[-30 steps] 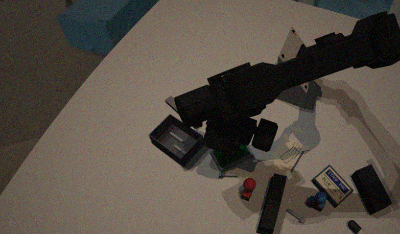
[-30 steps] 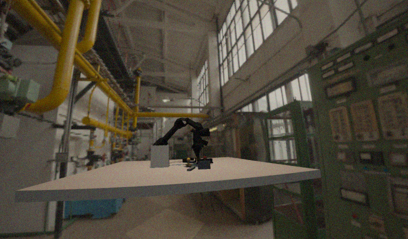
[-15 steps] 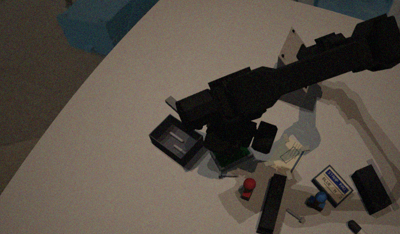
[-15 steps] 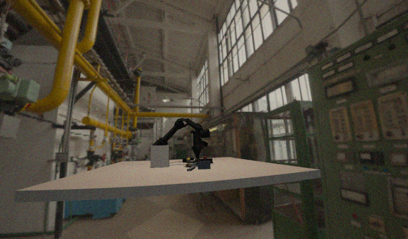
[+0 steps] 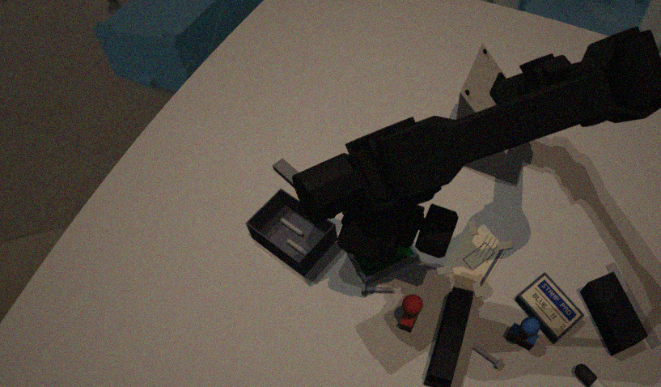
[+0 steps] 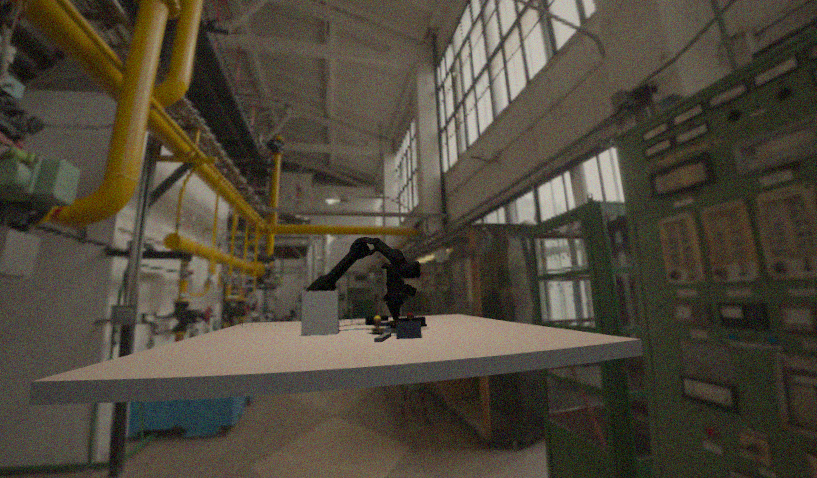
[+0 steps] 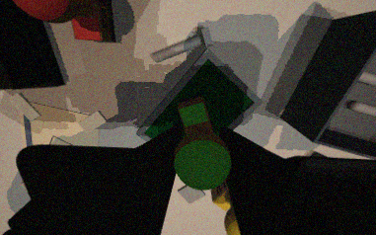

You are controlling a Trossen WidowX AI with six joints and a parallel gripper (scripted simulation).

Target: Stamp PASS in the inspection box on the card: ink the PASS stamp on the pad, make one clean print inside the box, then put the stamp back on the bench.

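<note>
Right now the green ink pad is 40 mm below my gripper tip. From my gripper tip the other things lie so: red-knobbed stamp 80 mm to the left, 70 mm ahead, 20 mm below; then green-knobbed stamp right at my gripper tip; then yellow-knobbed stamp 70 mm behind, 40 mm to the right, 20 mm below.
</note>
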